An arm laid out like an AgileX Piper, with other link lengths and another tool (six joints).
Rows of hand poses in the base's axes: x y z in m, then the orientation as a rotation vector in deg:
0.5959 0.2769 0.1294 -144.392 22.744 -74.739
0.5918 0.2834 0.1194 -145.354 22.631 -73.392
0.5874 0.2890 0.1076 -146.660 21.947 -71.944
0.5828 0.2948 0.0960 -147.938 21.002 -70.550
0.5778 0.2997 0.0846 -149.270 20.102 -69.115
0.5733 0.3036 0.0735 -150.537 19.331 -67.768
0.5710 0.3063 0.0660 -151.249 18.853 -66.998
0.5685 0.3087 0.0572 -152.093 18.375 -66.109
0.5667 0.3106 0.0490 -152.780 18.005 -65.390
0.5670 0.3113 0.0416 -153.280 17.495 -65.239
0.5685 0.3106 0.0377 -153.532 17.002 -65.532
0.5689 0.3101 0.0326 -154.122 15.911 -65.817
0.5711 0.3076 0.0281 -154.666 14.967 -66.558
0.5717 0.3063 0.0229 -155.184 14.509 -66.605
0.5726 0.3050 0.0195 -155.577 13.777 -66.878
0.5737 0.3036 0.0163 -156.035 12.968 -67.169
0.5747 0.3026 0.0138 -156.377 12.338 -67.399
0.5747 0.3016 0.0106 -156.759 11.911 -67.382
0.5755 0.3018 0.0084 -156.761 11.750 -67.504
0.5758 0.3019 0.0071 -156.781 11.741 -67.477
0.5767 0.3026 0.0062 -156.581 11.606 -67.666
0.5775 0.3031 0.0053 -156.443 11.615 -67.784
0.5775 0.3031 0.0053 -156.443 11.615 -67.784
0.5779 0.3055 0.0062 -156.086 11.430 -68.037
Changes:
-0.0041 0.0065 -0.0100 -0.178 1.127 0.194
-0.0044 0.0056 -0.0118 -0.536 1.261 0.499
-0.0046 0.0058 -0.0116 -0.607 1.190 0.651
-0.0050 0.0049 -0.0114 -0.646 1.237 0.604
-0.0045 0.0039 -0.0111 -0.625 1.172 0.501
-0.0023 0.0027 -0.0075 -0.362 0.661 0.309
-0.0025 0.0024 -0.0088 -0.430 0.776 0.297
-0.0018 0.0019 -0.0082 -0.354 0.630 0.225
0.0003 0.0007 -0.0074 -0.453 0.221 0.238
0.0015 -0.0007 -0.0039 -0.418 -0.123 0.195
0.0004 -0.0005 -0.0051 -0.811 -0.048 0.495
0.0022 -0.0025 -0.0045 -0.931 -0.316 0.308
0.0006 -0.0013 -0.0052 -0.545 0.116 0.142
0.0009 -0.0013 -0.0034 -0.581 -0.076 0.304
0.0011 -0.0014 -0.0032 -0.661 -0.069 0.328
0.0010 -0.0010 -0.0025 -0.505 -0.060 0.256
0.0000 -0.0010 -0.0032 -0.403 0.109 0.163
0.0008 0.0002 -0.0022 -0.082 -0.080 0.077
0.0003 0.0001 -0.0013 -0.008 0.022 0.005
0.0009 0.0007 -0.0009 0.069 -0.183 0.107
0.0008 0.0005 -0.0009 0.073 -0.113 0.012
0.0000 0.0000 0.0000 0.000 0.000 0.000
0.0004 0.0024 0.0009 0.165 -0.274 0.173

